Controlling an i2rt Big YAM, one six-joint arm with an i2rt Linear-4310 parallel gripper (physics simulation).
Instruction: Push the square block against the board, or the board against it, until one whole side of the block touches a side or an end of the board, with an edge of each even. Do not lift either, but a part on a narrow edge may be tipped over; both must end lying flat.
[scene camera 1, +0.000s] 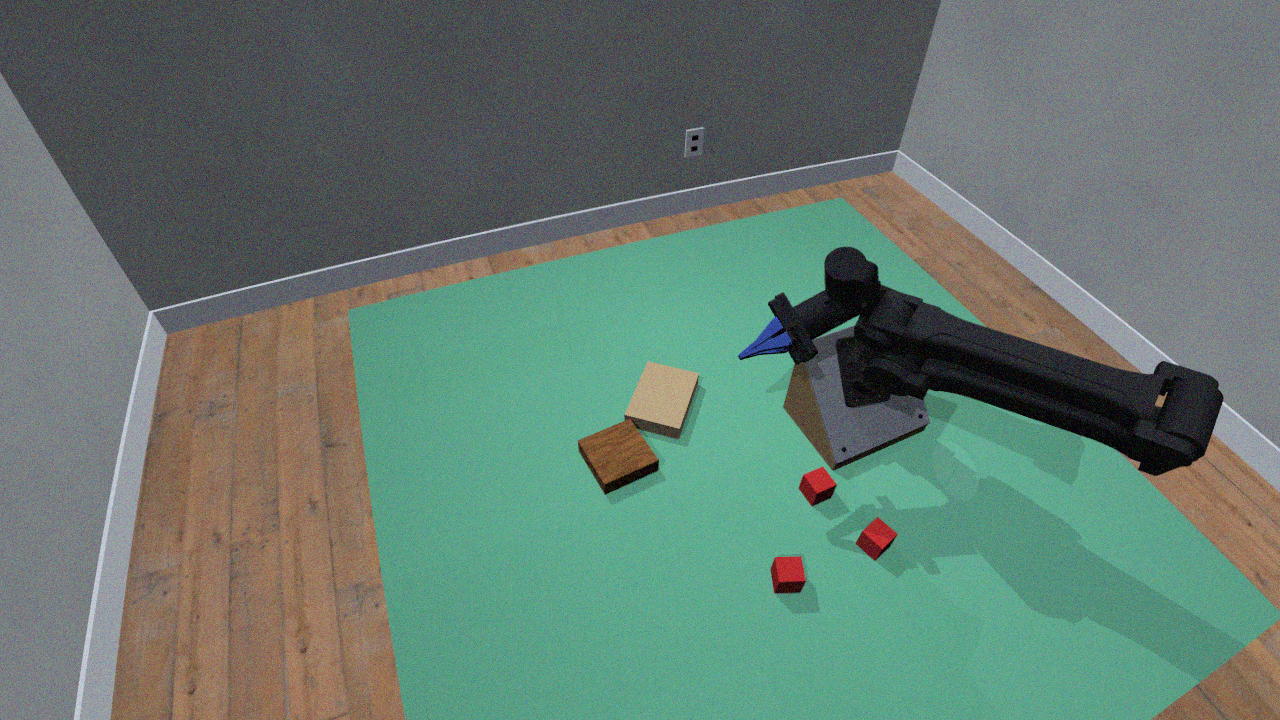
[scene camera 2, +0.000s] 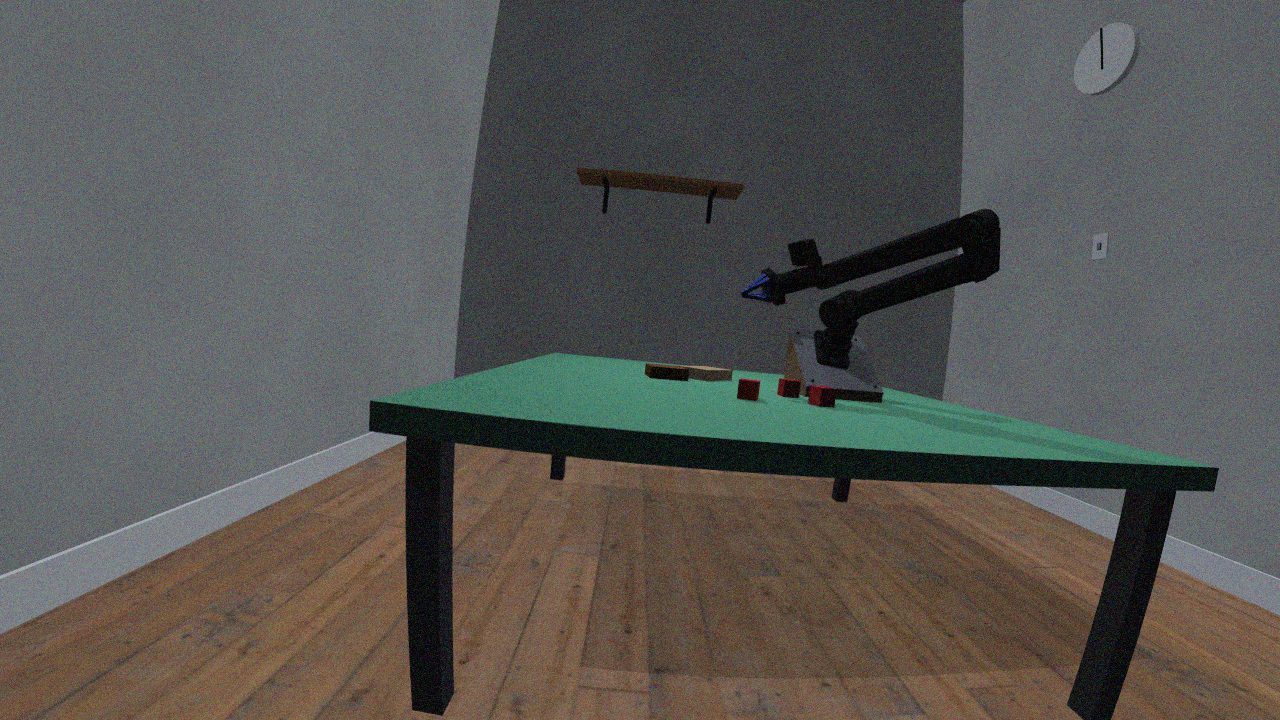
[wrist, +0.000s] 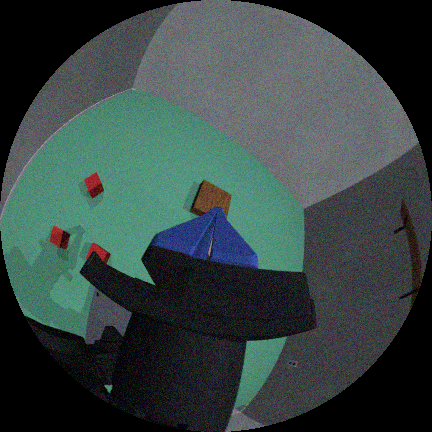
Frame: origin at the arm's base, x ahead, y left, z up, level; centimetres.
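Seen in the pictures: gripper, fingertip midpoint: (scene camera 1: 739, 357) (scene camera 2: 741, 294) (wrist: 217, 212); arm's base, origin of the base link: (scene camera 1: 860, 370) (scene camera 2: 830, 351).
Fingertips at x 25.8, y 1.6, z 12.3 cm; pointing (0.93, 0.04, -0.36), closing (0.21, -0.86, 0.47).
Observation:
Pixels of each thing's top centre, then the offset from my fingertips to it. Level surfaces: height alone.
- square block, middle of its top: (scene camera 1: 617, 450) (scene camera 2: 666, 366) (wrist: 214, 199) dx +17.9, dy -3.9, dz -21.0 cm
- pale wooden board, middle of its top: (scene camera 1: 662, 393) (scene camera 2: 706, 367) dx +6.3, dy -13.9, dz -21.0 cm
- green table top, its level: dz -24.1 cm
The square block (scene camera 1: 617, 454) (scene camera 2: 666, 372) (wrist: 212, 196) is dark brown wood and lies flat. The pale wooden board (scene camera 1: 663, 395) (scene camera 2: 713, 374) lies flat behind it and to its right in scene camera 1. The two are turned at different angles; the block's back corner is at or very near the board's front left corner, and no whole sides meet. Whether they touch is unclear. My gripper (scene camera 1: 741, 357) (scene camera 2: 743, 293) (wrist: 217, 212) is shut and empty, raised above the table to the right of the board. In the wrist view its fingers hide nearly all of the board.
Three red cubes (scene camera 1: 817, 486) (scene camera 1: 876, 538) (scene camera 1: 788, 574) lie in front of the arm's wedge-shaped base (scene camera 1: 881, 434). They also show in the wrist view, at its left. The green table top (scene camera 1: 501, 573) (scene camera 2: 537, 402) carries everything.

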